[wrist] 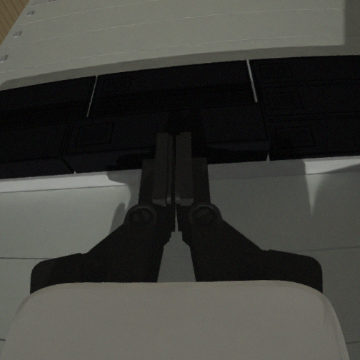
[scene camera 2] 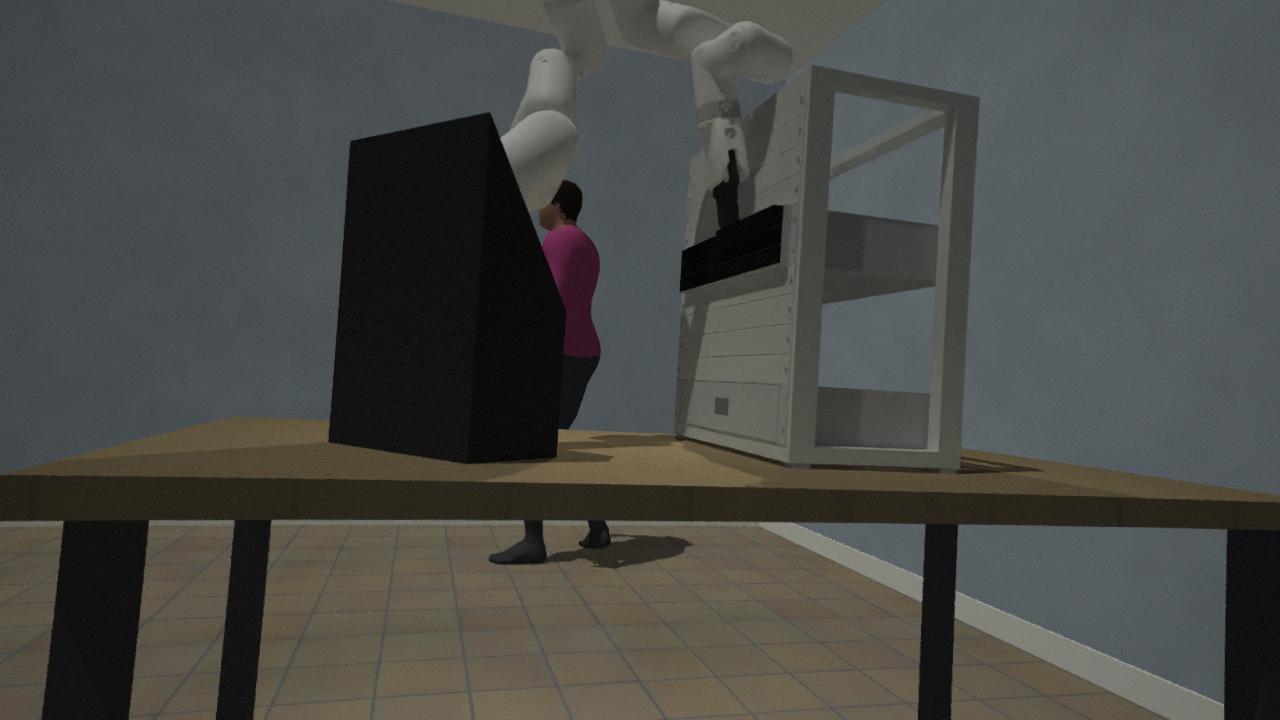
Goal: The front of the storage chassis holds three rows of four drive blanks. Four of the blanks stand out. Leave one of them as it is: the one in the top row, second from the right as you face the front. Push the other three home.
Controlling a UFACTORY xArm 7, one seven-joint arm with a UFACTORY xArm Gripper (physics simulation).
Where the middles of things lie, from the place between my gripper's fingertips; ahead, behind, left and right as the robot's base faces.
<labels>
My hand is 130 mm short of the pale rack (scene camera 2: 752,293), 100 mm to the right of it and 90 mm above it.
</labels>
